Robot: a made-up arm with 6 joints.
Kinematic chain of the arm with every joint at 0, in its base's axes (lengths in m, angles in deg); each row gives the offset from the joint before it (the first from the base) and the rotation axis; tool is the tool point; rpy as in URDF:
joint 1: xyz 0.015 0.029 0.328 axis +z
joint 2: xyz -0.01 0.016 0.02 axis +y
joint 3: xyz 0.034 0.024 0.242 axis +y
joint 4: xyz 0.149 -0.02 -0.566 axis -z
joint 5: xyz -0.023 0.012 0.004 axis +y
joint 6: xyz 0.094 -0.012 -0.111 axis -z
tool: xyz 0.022 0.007 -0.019 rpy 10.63 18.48 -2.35
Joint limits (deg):
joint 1: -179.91..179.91
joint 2: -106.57..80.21
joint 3: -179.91..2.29
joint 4: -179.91..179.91
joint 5: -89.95..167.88
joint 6: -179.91..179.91
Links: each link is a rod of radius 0.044 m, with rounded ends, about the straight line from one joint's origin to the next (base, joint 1, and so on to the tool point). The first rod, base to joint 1, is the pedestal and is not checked.
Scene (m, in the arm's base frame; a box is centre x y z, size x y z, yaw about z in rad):
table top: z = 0
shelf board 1: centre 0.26 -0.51 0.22 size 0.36 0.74 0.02 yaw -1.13
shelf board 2: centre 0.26 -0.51 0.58 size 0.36 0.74 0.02 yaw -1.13
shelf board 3: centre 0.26 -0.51 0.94 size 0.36 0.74 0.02 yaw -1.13
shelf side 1: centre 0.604 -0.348 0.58 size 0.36 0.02 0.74 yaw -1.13
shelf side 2: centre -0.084 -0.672 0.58 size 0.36 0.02 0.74 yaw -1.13
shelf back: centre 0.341 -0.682 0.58 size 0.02 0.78 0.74 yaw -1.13
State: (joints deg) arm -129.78 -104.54 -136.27 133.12 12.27 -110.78
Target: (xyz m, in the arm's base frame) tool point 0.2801 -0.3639 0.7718
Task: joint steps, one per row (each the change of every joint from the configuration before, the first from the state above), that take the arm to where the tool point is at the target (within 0.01 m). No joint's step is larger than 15 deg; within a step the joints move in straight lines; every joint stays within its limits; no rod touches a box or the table.
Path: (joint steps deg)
1: 12.38 3.20 14.52 2.56 -4.96 -0.38
2: 12.38 3.19 14.51 2.56 -4.96 -0.38
3: 12.39 3.20 14.52 2.56 -4.95 -0.37
4: 12.38 3.19 14.51 2.57 -4.96 -0.38
5: 12.38 3.20 14.52 2.56 -4.96 -0.38
6: 12.38 3.19 14.51 2.56 -4.96 -0.38
7: 12.38 3.20 14.52 2.56 -4.96 -0.37
8: -5.08 14.10 -6.34 -3.52 12.78 -0.22
9: -5.08 14.11 -6.34 -3.52 12.78 -0.22

